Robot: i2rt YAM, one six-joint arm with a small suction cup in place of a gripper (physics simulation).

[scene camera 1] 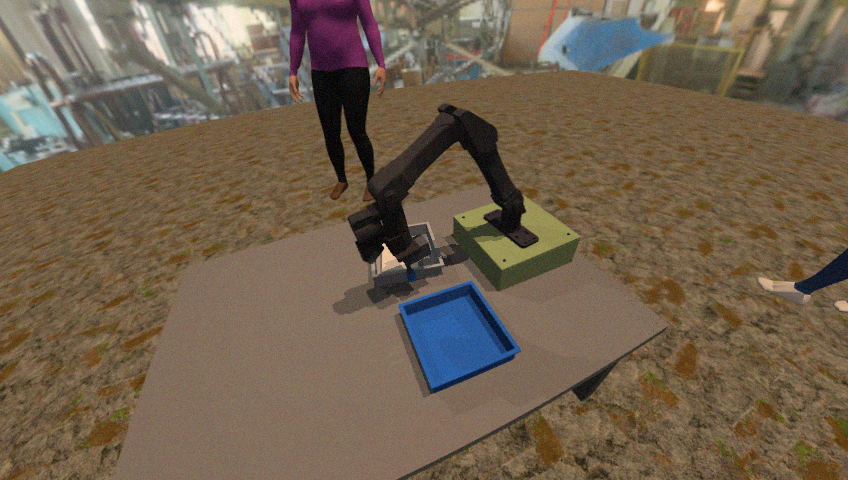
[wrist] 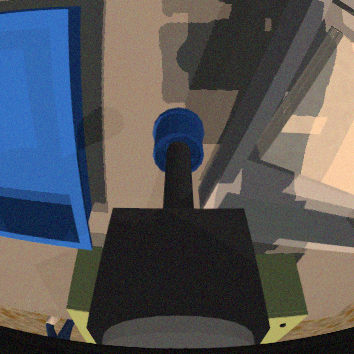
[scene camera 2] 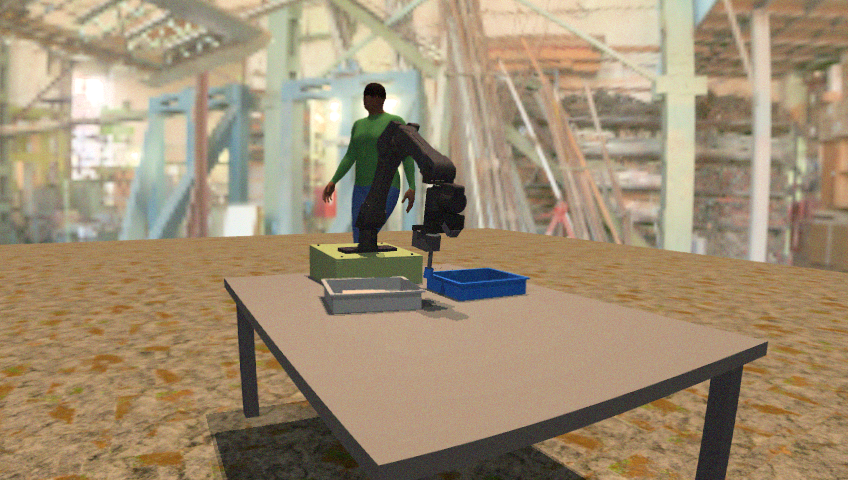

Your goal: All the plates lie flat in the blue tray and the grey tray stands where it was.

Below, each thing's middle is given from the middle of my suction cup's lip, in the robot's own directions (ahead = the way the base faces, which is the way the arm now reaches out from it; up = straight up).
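Labels:
There is a blue tray (scene camera 1: 456, 334) 3 cm behind my suction cup, 19 cm to the left of it and 5 cm below it. As for the grey tray (scene camera 2: 409, 296), I find it 5 cm behind my suction cup and 16 cm to the right, and it too is 5 cm below.

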